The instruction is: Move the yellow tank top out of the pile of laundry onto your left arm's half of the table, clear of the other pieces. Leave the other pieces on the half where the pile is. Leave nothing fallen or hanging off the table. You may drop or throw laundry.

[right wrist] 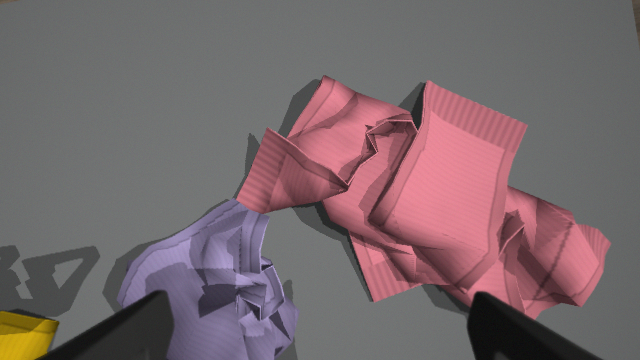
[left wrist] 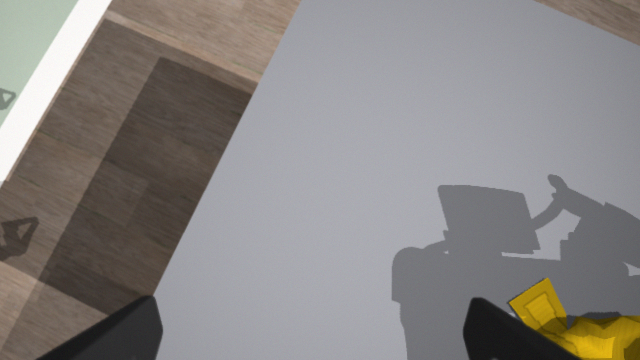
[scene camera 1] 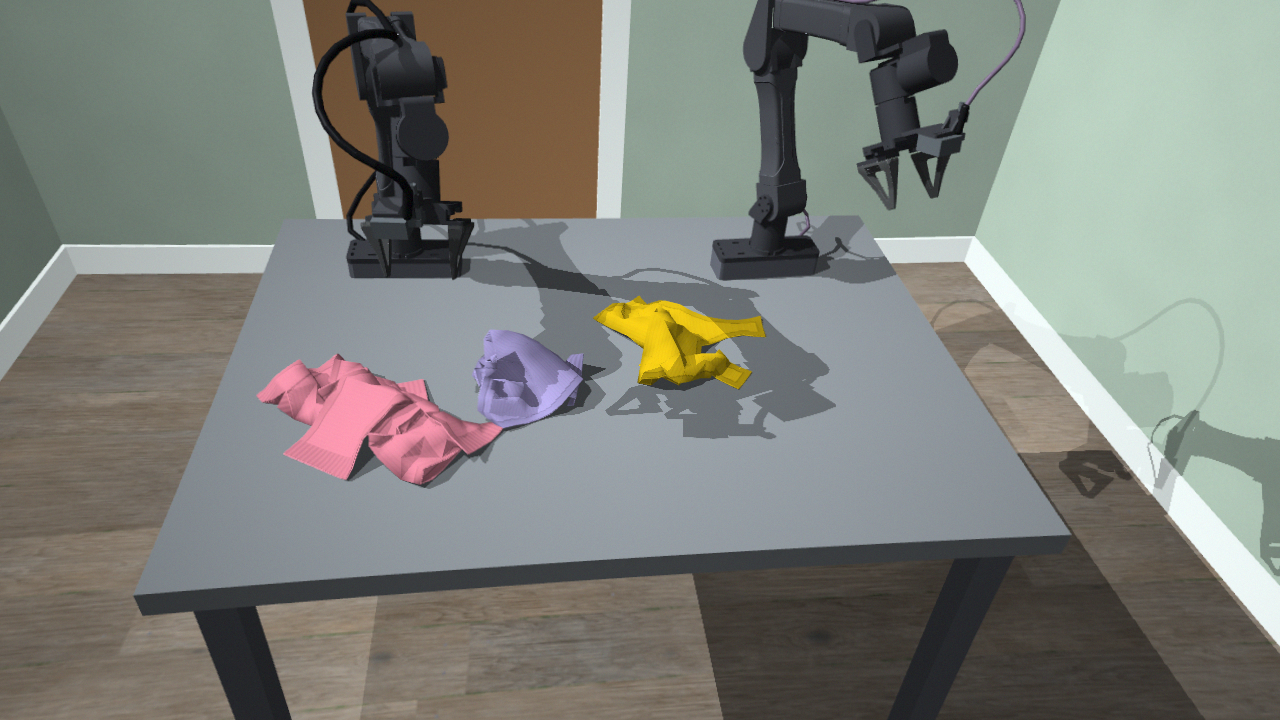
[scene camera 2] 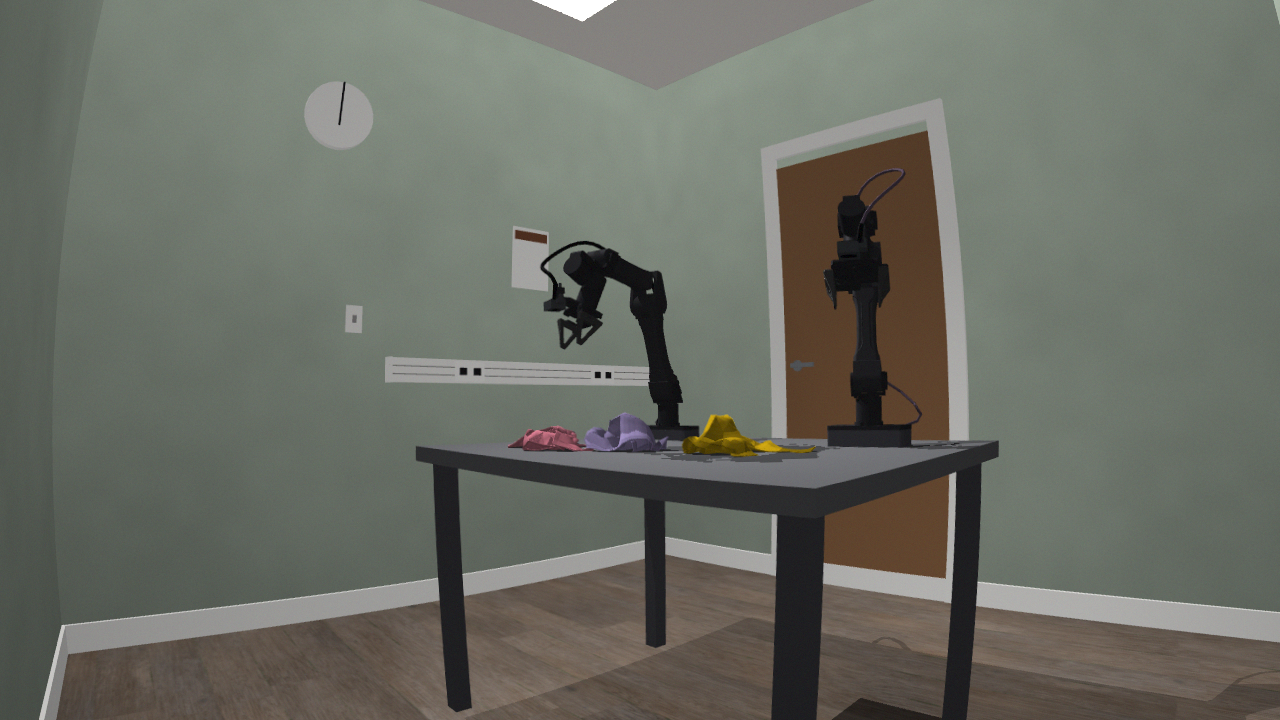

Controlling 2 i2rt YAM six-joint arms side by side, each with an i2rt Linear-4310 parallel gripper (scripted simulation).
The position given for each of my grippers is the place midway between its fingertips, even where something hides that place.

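Note:
There's a pink garment (scene camera 1: pixel 344 402), and you'd find it in the right wrist view (right wrist: pixel 433 206) and in scene camera 2 (scene camera 2: pixel 555 437) as well. A lavender garment (scene camera 1: pixel 521 381) is there too, and the right wrist view (right wrist: pixel 221 290) has it, same as scene camera 2 (scene camera 2: pixel 626 431). As for my left gripper (scene camera 1: pixel 913 203), it's also visible in the left wrist view (left wrist: pixel 313 314) and in scene camera 2 (scene camera 2: pixel 857 306). My right gripper (scene camera 1: pixel 421 278) can be seen as well.

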